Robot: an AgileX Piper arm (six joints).
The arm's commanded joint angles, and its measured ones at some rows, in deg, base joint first. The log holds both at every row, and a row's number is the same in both.
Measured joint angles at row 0:
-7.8, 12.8, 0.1, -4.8, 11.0, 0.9
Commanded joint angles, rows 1 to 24:
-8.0, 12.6, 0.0, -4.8, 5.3, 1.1
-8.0, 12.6, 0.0, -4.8, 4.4, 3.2
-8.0, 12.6, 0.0, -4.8, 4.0, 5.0
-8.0, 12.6, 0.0, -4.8, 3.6, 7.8
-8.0, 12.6, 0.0, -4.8, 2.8, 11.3
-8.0, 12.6, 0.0, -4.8, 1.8, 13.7
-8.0, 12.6, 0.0, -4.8, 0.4, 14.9
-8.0, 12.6, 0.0, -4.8, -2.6, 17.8
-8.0, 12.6, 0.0, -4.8, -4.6, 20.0
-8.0, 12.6, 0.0, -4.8, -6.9, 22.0
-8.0, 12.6, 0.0, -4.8, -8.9, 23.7
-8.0, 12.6, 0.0, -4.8, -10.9, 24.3
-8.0, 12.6, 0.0, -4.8, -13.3, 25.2
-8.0, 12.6, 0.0, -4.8, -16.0, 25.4
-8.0, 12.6, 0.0, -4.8, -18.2, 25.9
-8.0, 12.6, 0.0, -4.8, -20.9, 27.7
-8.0, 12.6, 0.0, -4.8, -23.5, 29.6
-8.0, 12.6, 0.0, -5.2, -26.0, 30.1
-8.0, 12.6, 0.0, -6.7, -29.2, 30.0
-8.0, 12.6, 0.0, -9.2, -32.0, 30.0
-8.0, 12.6, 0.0, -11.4, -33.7, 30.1
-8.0, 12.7, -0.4, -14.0, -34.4, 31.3
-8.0, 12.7, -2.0, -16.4, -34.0, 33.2
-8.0, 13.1, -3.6, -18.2, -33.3, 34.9
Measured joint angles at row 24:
-7.8, 12.8, -0.1, -9.7, -30.7, 30.3
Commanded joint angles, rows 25 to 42:
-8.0, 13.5, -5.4, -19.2, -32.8, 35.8
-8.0, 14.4, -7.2, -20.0, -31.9, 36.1
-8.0, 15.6, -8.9, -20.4, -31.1, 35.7
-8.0, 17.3, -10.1, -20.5, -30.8, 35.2
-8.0, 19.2, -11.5, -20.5, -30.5, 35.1
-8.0, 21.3, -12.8, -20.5, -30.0, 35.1
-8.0, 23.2, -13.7, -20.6, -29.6, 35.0
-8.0, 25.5, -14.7, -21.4, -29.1, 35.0
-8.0, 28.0, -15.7, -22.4, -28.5, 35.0
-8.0, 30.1, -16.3, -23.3, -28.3, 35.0
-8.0, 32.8, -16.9, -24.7, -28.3, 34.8
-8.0, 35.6, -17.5, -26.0, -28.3, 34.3
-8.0, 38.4, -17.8, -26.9, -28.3, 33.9
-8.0, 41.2, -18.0, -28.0, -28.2, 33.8
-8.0, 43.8, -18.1, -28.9, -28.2, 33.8
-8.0, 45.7, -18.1, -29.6, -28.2, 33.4
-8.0, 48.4, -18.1, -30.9, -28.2, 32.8
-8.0, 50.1, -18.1, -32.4, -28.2, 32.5
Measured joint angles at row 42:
-7.8, 43.0, -17.6, -27.6, -28.9, 34.1
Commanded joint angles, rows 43 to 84:
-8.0, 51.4, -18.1, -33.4, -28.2, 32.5
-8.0, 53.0, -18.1, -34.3, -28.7, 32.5
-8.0, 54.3, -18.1, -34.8, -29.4, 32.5
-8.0, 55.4, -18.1, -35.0, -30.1, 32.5
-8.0, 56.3, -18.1, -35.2, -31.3, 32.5
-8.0, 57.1, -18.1, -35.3, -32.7, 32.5
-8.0, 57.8, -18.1, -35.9, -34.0, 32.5
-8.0, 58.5, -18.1, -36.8, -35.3, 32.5
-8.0, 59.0, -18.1, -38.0, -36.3, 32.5
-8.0, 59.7, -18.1, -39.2, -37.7, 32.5
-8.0, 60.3, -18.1, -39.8, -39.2, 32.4
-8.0, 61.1, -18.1, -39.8, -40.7, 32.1
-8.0, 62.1, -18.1, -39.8, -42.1, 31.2
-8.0, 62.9, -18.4, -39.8, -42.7, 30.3
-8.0, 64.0, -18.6, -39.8, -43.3, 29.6
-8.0, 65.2, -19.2, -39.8, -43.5, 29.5
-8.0, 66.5, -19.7, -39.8, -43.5, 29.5
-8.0, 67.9, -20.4, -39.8, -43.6, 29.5
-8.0, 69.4, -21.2, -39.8, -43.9, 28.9
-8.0, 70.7, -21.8, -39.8, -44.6, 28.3
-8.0, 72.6, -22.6, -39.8, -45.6, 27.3
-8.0, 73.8, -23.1, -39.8, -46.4, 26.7
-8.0, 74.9, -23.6, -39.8, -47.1, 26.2
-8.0, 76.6, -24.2, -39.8, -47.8, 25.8
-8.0, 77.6, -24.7, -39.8, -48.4, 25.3
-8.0, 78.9, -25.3, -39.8, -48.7, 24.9
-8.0, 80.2, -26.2, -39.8, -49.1, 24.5
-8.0, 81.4, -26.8, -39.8, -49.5, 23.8
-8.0, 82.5, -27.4, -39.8, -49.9, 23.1
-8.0, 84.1, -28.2, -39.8, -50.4, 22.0
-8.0, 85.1, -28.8, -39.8, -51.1, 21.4
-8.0, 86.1, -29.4, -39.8, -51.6, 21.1
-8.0, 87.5, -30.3, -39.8, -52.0, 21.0
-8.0, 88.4, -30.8, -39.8, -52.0, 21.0
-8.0, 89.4, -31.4, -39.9, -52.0, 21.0
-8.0, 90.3, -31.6, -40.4, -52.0, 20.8
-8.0, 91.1, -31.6, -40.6, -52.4, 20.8
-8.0, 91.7, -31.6, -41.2, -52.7, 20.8
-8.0, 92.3, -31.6, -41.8, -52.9, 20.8
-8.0, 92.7, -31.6, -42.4, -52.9, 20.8
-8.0, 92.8, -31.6, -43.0, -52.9, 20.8
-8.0, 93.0, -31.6, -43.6, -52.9, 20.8
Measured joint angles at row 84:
-7.8, 92.0, -31.3, -41.2, -51.9, 21.2
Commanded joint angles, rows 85 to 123:
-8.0, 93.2, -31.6, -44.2, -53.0, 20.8
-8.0, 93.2, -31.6, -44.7, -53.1, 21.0
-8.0, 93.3, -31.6, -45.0, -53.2, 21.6
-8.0, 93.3, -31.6, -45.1, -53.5, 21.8
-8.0, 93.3, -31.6, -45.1, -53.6, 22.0
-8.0, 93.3, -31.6, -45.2, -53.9, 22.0
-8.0, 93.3, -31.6, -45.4, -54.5, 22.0
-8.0, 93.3, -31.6, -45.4, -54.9, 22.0
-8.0, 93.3, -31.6, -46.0, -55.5, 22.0
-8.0, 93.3, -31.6, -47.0, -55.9, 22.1
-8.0, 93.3, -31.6, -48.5, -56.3, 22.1
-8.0, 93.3, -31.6, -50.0, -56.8, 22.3
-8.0, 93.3, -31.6, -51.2, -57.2, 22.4
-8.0, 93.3, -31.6, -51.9, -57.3, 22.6
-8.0, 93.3, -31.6, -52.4, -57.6, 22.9
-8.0, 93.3, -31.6, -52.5, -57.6, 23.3
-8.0, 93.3, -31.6, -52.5, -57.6, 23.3
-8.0, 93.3, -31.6, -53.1, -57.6, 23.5
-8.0, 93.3, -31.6, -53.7, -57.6, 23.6
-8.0, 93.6, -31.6, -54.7, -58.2, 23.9
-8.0, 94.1, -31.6, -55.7, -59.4, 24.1
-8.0, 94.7, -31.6, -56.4, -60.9, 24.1
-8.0, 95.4, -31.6, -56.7, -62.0, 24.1
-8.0, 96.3, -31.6, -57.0, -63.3, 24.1
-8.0, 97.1, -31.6, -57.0, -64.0, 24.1
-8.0, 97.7, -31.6, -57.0, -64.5, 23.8
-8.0, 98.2, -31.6, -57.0, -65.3, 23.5
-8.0, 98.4, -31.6, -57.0, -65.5, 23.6
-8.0, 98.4, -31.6, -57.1, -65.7, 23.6
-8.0, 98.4, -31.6, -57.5, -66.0, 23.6
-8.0, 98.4, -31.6, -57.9, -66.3, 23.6
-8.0, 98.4, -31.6, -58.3, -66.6, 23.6
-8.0, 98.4, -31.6, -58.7, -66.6, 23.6
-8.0, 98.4, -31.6, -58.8, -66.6, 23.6
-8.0, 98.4, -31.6, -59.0, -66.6, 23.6
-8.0, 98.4, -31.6, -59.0, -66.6, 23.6
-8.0, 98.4, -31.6, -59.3, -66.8, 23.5
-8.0, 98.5, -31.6, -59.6, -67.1, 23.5
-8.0, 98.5, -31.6, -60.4, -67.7, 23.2
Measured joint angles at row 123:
-7.8, 98.5, -31.4, -58.5, -65.8, 24.0
